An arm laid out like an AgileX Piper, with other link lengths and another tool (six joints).
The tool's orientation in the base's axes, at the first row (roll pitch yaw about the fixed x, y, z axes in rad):
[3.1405, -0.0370, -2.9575]
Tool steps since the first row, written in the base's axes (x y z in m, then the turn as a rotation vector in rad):
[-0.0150, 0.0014, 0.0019, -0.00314, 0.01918, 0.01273]
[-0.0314, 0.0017, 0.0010, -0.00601, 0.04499, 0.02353]
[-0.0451, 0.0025, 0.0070, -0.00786, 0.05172, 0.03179]
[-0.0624, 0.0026, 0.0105, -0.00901, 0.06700, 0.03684]
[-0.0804, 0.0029, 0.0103, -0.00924, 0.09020, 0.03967]
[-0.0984, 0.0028, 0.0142, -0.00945, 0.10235, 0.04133]
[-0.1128, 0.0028, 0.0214, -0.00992, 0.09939, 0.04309]
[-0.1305, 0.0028, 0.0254, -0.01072, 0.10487, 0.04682]
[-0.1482, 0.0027, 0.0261, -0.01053, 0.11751, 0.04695]
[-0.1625, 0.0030, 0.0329, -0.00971, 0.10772, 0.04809]
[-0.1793, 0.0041, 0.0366, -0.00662, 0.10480, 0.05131]
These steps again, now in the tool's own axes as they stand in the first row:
[0.0146, 0.0041, -0.0014, 0.00005, 0.01944, -0.01272]
[0.0306, 0.0074, 0.0001, -0.00146, 0.04536, -0.02355]
[0.0441, 0.0107, -0.0054, -0.00056, 0.05232, -0.03178]
[0.0612, 0.0140, -0.0082, -0.00204, 0.06756, -0.03687]
[0.0788, 0.0176, -0.0074, -0.00596, 0.09041, -0.03982]
[0.0967, 0.0208, -0.0106, -0.00791, 0.10240, -0.04154]
[0.1111, 0.0234, -0.0173, -0.00684, 0.09957, -0.04326]
[0.1286, 0.0267, -0.0206, -0.00692, 0.10511, -0.04699]
[0.1461, 0.0298, -0.0207, -0.00941, 0.11750, -0.04720]
[0.1603, 0.0327, -0.0270, -0.00839, 0.10773, -0.04832]
[0.1768, 0.0369, -0.0300, -0.01077, 0.10430, -0.05163]

